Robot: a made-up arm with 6 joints. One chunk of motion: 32 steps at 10 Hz.
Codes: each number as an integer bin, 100 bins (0 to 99) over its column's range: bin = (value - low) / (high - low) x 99, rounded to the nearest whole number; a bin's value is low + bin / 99 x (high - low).
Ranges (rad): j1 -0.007..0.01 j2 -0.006..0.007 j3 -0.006..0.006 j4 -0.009..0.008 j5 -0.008..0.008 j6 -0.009..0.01
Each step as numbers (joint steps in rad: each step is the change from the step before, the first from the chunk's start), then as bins.
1 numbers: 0.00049 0.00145 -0.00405 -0.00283 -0.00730 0.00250
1 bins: 44 57 16 36 4 60
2 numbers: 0.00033 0.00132 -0.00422 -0.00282 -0.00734 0.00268
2 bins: 43 56 15 36 4 61
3 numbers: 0.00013 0.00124 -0.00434 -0.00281 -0.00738 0.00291
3 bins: 42 55 14 36 4 62
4 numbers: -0.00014 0.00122 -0.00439 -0.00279 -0.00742 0.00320
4 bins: 40 55 13 36 4 64
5 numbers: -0.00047 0.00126 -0.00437 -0.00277 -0.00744 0.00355
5 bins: 38 55 13 36 3 65
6 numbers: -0.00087 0.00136 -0.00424 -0.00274 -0.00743 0.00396
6 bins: 36 56 15 36 4 68
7 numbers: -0.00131 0.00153 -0.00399 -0.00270 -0.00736 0.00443
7 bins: 33 57 17 37 4 70
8 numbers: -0.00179 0.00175 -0.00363 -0.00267 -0.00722 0.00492
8 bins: 30 59 20 37 5 73
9 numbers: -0.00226 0.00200 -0.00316 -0.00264 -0.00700 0.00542
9 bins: 28 61 23 37 6 75
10 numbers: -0.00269 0.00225 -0.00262 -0.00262 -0.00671 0.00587
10 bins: 25 63 28 37 8 77
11 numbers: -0.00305 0.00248 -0.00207 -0.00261 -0.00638 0.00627
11 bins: 23 65 32 37 10 80
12 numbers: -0.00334 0.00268 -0.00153 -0.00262 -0.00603 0.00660
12 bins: 21 66 37 37 12 81
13 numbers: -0.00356 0.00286 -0.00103 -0.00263 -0.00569 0.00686
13 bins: 20 67 41 37 14 83
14 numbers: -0.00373 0.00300 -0.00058 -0.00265 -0.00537 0.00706
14 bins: 19 69 45 37 16 84
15 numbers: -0.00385 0.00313 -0.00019 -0.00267 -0.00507 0.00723
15 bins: 18 70 48 37 18 85
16 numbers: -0.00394 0.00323 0.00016 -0.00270 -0.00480 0.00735
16 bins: 18 70 51 37 20 85
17 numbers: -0.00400 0.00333 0.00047 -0.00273 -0.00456 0.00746
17 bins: 17 71 53 37 21 86
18 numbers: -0.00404 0.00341 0.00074 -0.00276 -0.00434 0.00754
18 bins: 17 72 56 36 23 86
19 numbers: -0.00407 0.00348 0.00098 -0.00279 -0.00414 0.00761
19 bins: 17 72 58 36 24 87
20 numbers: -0.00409 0.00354 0.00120 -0.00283 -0.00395 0.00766
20 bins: 17 73 59 36 25 87
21 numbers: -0.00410 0.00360 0.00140 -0.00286 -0.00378 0.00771
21 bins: 17 73 61 36 26 87
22 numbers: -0.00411 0.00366 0.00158 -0.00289 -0.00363 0.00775
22 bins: 17 74 63 36 27 87
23 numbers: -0.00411 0.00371 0.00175 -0.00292 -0.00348 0.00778
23 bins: 17 74 64 35 28 87
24 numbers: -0.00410 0.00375 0.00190 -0.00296 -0.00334 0.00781
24 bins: 17 74 65 35 29 88
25 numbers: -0.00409 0.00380 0.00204 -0.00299 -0.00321 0.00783
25 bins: 17 75 66 35 30 88
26 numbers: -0.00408 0.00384 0.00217 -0.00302 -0.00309 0.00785
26 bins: 17 75 67 35 30 88
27 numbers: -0.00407 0.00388 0.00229 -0.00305 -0.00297 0.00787
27 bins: 17 75 68 35 31 88
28 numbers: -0.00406 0.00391 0.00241 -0.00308 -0.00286 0.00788
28 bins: 17 75 69 34 32 88
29 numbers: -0.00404 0.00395 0.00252 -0.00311 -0.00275 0.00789
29 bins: 17 76 70 34 32 88
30 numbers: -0.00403 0.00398 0.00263 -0.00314 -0.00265 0.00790
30 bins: 17 76 71 34 33 88
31 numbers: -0.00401 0.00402 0.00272 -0.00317 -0.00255 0.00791
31 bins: 17 76 72 34 34 88
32 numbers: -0.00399 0.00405 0.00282 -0.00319 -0.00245 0.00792
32 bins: 18 77 73 34 34 88
